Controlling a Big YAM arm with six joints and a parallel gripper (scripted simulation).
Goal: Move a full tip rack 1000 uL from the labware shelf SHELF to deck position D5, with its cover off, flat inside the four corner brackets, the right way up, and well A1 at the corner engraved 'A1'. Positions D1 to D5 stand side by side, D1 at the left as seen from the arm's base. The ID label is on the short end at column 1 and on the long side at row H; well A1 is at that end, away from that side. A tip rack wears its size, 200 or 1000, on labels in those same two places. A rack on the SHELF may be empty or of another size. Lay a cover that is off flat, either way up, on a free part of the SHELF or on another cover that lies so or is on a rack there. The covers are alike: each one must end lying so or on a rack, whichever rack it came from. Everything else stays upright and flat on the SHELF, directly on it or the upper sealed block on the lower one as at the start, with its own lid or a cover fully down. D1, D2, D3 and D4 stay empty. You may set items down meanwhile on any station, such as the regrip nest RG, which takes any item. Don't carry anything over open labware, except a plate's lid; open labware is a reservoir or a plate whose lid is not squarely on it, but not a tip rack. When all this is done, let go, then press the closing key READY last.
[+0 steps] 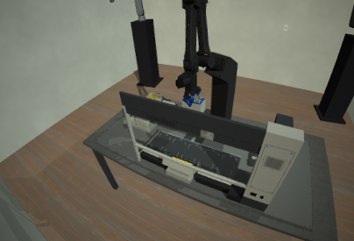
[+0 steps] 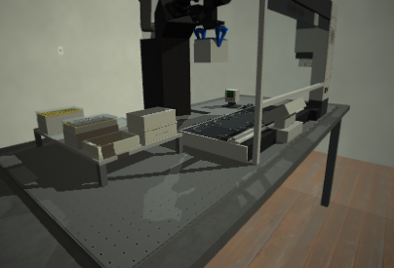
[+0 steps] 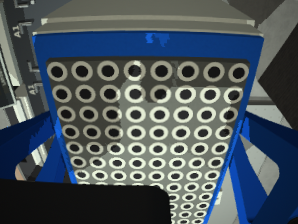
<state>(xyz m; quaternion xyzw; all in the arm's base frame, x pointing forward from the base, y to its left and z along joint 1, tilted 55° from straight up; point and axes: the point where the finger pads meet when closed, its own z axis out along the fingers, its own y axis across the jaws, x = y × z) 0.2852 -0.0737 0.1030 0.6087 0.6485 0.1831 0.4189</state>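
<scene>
My gripper is now 20 mm to the right of the tip rack. The rest, counted from my hand: dark gantry beam 360 mm ahead, 160 mm above, 50 mm to the left; gantry post 300 mm to the right, 300 mm ahead, 110 mm below; pale block 390 mm to the right, 230 mm below, 10 mm ahead.
</scene>
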